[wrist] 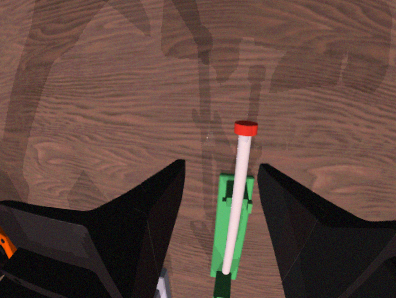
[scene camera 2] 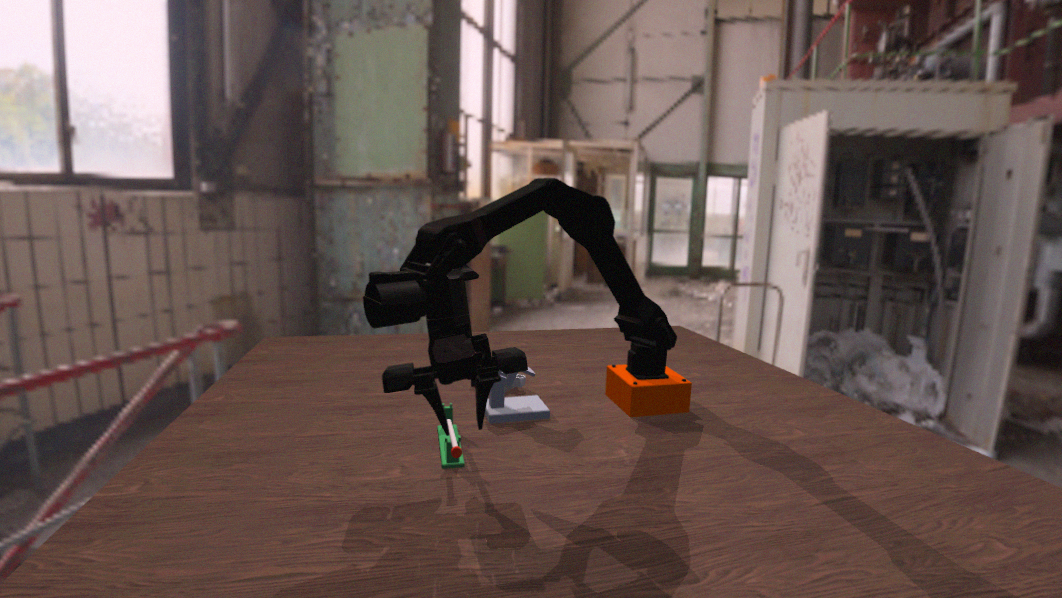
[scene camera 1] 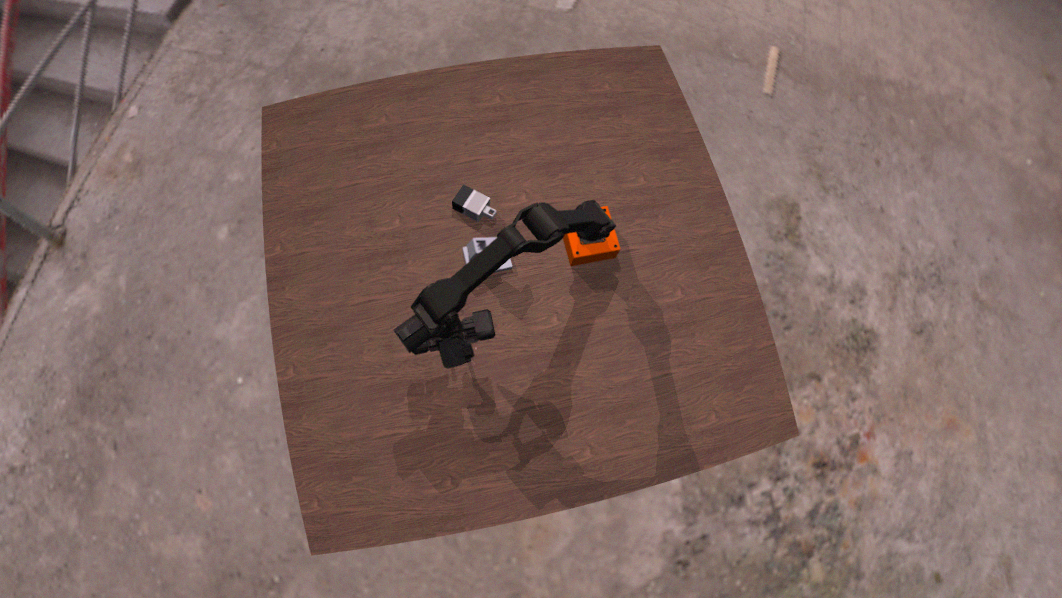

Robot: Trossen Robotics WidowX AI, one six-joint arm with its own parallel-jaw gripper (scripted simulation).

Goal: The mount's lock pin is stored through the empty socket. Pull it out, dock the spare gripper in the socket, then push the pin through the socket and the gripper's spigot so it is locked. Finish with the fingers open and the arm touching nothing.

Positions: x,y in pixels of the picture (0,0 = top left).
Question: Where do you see a lock pin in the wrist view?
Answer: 246,130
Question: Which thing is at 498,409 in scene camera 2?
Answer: A grey mount.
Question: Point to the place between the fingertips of the gripper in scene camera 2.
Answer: At 464,432
